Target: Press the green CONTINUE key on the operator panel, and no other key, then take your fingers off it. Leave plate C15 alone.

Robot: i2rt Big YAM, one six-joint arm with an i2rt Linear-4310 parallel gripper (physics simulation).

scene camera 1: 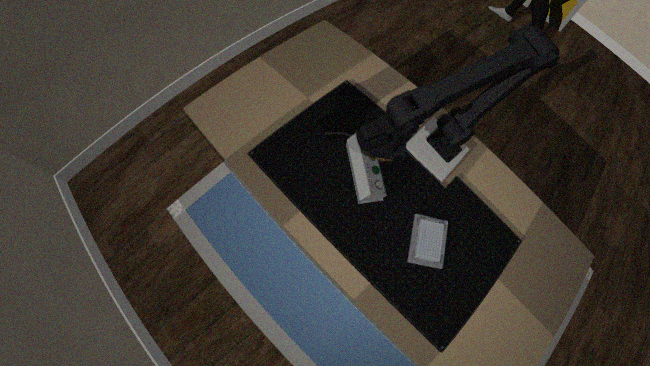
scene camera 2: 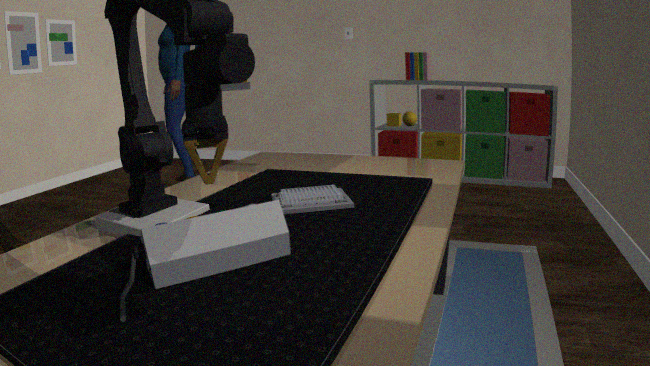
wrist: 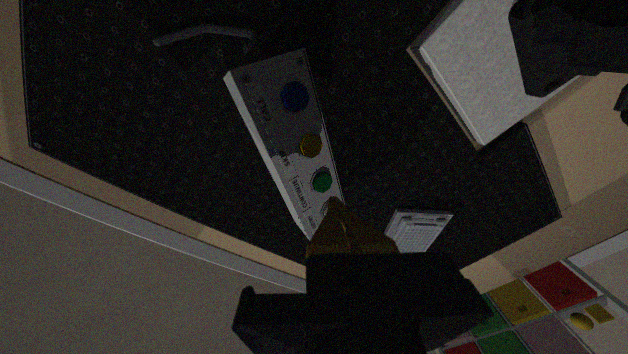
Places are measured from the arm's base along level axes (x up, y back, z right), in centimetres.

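Pixels of known places: gripper, between the fingertips: (scene camera 1: 381,159) (scene camera 2: 209,183) (wrist: 332,201); arm's base, origin of its link: (scene camera 1: 443,145) (scene camera 2: 148,207) (wrist: 557,30).
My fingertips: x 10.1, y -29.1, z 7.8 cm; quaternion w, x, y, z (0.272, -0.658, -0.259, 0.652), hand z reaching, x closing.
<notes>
For each thing: its middle in the pictures, then the offset to it from my fingertips. "spot": a spot on its surface instead. Level surfaces: height alone.
- operator panel, middle of its body: (wrist: 298,160) (scene camera 2: 212,236) (scene camera 1: 366,166) dx -7.4, dy -2.1, dz +2.7 cm
- yellow key, middle of its body: (wrist: 310,145) dx -5.2, dy +1.1, dz +3.8 cm
- pale key, middle of its body: (wrist: 330,209) (scene camera 1: 379,184) dx -5.2, dy -3.8, dz -4.9 cm
- blue key, middle of its body: (wrist: 294,97) dx -5.2, dy +3.5, dz +8.2 cm
- plate, middle of its body: (scene camera 2: 310,194) (wrist: 411,242) (scene camera 1: 429,240) dx -9.7, dy -1.0, dz -29.1 cm
- black mat, height of its surface: dx -11.6 cm
- cable, a spot on its surface: (scene camera 2: 129,285) spot: dx -11.0, dy +2.9, dz +16.7 cm
The operator panel (scene camera 1: 361,175) (scene camera 2: 220,245) (wrist: 270,127) is a light box with a sloped face. Its green CONTINUE key (scene camera 1: 376,170) (wrist: 322,180) sits between the yellow key (wrist: 311,145) and a pale key (scene camera 1: 378,184) (wrist: 326,206); the blue key (wrist: 294,96) is at the far end. My gripper (scene camera 2: 210,181) (wrist: 332,201) is shut and empty, fingertips down, apart from the panel and above it. In the wrist view the fingertips overlap the pale key, just below the green one. The keys are hidden in scene camera 2. A plate (scene camera 1: 430,241) (scene camera 2: 315,200) (wrist: 417,232) lies apart from the panel; its label is unreadable.
The black mat (scene camera 1: 310,185) (scene camera 2: 280,305) (wrist: 125,115) lies under the panel and plate. The arm's white base plate (scene camera 1: 435,162) (scene camera 2: 187,212) (wrist: 470,85) stands beside the panel. A cable (scene camera 2: 129,285) (wrist: 200,31) leaves the panel's blue-key end. A person (scene camera 2: 172,90) stands behind the arm.
</notes>
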